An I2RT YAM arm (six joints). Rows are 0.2 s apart.
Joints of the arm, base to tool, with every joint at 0 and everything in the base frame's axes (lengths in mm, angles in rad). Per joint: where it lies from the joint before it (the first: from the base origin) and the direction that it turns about. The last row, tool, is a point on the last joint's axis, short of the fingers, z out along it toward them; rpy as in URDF.
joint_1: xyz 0 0 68 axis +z
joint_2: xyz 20 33.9 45.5 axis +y
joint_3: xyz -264 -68.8 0 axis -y
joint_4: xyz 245 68.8 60 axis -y
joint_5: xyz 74 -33.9 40.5 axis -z
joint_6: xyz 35.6 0 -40.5 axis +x
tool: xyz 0 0 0 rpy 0 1.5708 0
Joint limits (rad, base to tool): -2.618..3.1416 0..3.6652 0..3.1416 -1.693..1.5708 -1.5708..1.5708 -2.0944..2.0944
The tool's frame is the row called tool.
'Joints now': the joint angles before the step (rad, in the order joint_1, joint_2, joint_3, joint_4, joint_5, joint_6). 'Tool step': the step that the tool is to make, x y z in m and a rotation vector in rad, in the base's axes. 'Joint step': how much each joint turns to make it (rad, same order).
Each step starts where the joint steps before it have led.
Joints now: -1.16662, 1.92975, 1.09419, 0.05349, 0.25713, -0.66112
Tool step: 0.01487, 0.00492, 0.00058, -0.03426, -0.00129, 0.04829
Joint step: 0.03924, 0.00043, -0.01015, 0.04646, 0.00239, -0.01612
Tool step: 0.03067, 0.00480, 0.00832, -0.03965, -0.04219, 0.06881
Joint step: 0.07190, 0.00866, 0.03301, 0.02601, -0.01033, 0.01695
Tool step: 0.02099, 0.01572, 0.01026, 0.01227, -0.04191, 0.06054
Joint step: 0.06186, -0.03226, 0.00148, -0.03046, -0.02598, 0.03420
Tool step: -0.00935, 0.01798, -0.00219, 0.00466, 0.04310, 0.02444
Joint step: 0.00578, -0.06110, -0.08690, 0.00697, 0.00738, -0.03861
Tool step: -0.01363, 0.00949, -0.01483, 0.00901, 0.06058, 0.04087
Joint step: -0.01789, -0.01548, -0.08259, 0.04333, -0.01362, -0.07523
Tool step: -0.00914, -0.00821, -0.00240, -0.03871, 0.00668, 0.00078
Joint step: -0.03331, 0.01270, -0.01048, 0.06178, -0.00873, -0.04286
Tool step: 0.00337, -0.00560, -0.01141, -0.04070, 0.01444, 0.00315
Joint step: 0.00200, 0.05122, -0.00220, 0.08702, 0.01992, -0.02712
